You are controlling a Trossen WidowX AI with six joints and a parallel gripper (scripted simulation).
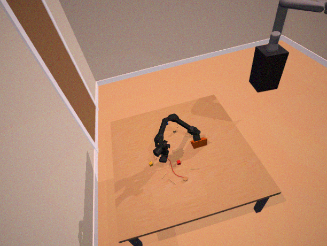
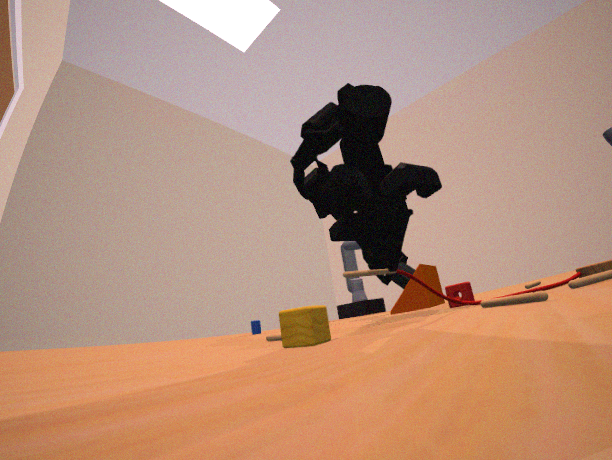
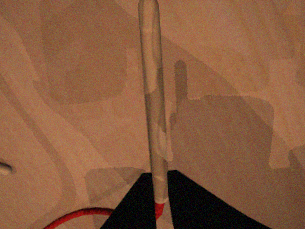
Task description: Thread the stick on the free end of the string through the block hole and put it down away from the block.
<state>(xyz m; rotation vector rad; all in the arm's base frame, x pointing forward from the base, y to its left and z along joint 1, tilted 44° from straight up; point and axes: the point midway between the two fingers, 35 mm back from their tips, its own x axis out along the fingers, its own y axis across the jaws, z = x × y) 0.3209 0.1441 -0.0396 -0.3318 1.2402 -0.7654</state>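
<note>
Right now my gripper tip is 1 cm short of the thin wooden stick. The rest, counted from my gripper tip: round wooden button 21 cm to the left, 13 cm behind, 5 cm below; then yellow cube 15 cm ahead, 5 cm below; then red block 11 cm behind, 5 cm below, 4 cm to the left.
</note>
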